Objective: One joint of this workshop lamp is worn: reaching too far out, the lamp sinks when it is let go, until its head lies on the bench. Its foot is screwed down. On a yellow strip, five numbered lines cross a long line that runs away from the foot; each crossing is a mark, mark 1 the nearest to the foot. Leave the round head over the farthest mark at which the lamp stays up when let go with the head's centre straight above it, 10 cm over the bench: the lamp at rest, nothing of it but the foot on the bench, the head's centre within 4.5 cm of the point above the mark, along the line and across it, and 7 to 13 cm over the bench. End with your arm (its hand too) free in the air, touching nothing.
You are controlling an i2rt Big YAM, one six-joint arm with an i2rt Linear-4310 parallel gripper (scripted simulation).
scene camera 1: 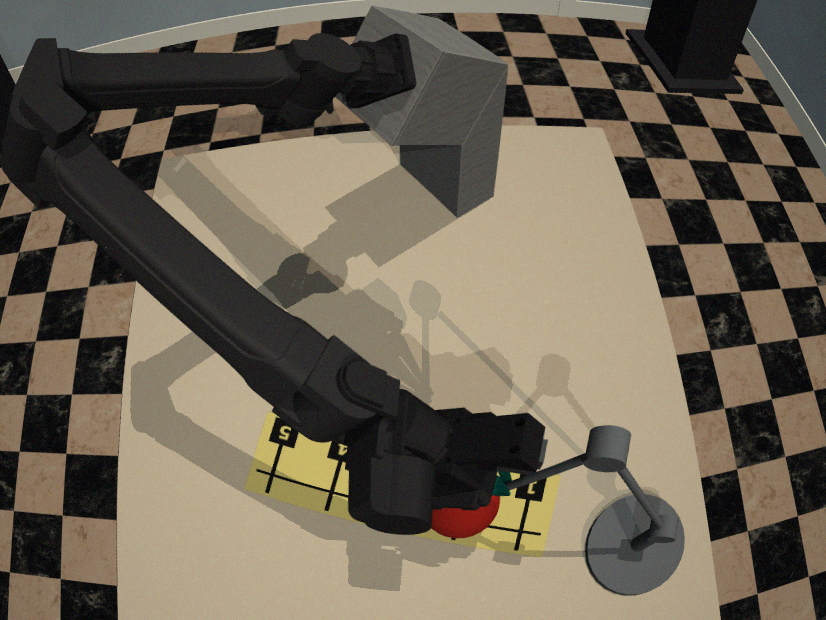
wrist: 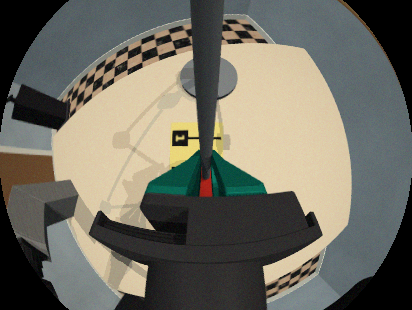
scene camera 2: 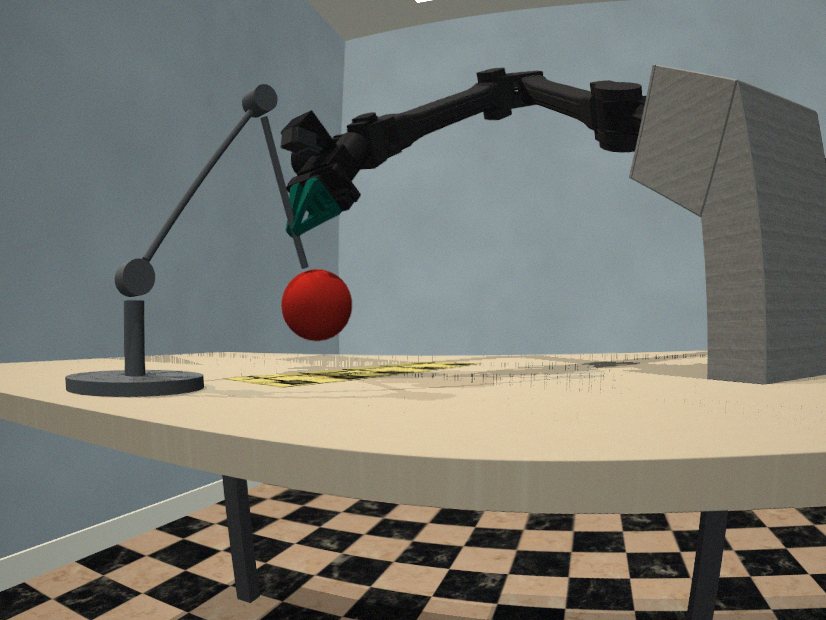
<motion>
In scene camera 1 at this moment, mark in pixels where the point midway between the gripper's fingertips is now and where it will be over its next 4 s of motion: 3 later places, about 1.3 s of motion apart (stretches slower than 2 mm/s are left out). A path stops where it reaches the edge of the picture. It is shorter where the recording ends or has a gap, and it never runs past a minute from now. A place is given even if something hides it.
My gripper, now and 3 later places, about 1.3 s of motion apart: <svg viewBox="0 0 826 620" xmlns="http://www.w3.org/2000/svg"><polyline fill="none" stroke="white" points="506,489 462,480 447,475 439,484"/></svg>
</motion>
